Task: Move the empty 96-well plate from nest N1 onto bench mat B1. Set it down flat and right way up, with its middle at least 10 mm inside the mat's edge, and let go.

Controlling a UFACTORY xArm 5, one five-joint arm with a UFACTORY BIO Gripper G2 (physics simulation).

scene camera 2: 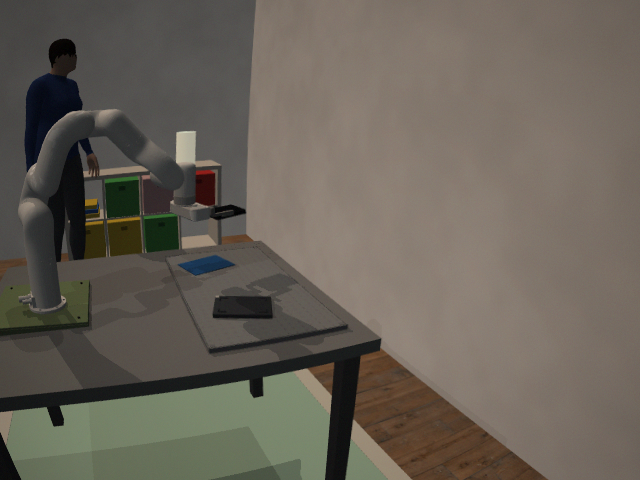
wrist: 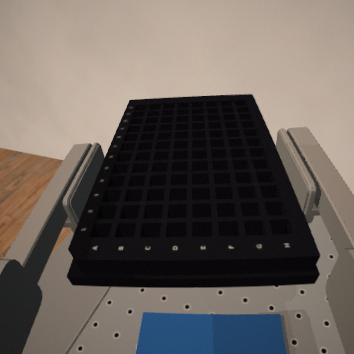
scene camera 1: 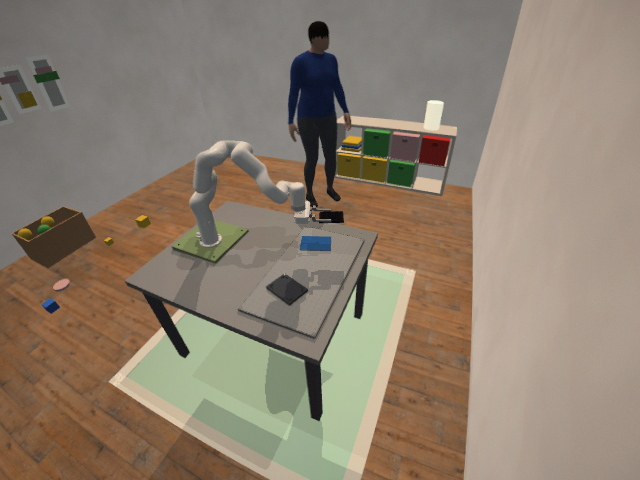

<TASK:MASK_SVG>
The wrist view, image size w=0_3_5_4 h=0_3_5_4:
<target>my gripper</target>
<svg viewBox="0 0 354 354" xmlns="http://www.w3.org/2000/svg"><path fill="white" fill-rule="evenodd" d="M98 142L72 145L32 208L3 259L0 258L0 354L22 353L41 304L42 291L37 282L62 227L70 227L73 232L75 231L103 162L104 155ZM279 128L275 147L306 221L310 223L314 215L320 215L338 253L335 264L326 280L325 291L345 354L354 354L354 195L307 127L287 128L286 131L284 128Z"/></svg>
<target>black 96-well plate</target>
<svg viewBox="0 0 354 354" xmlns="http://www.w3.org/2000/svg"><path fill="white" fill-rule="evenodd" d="M252 94L129 99L68 246L68 250L73 258L66 277L72 285L232 287L307 284L316 281L319 275L316 262L320 254L273 139Z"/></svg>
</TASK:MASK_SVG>
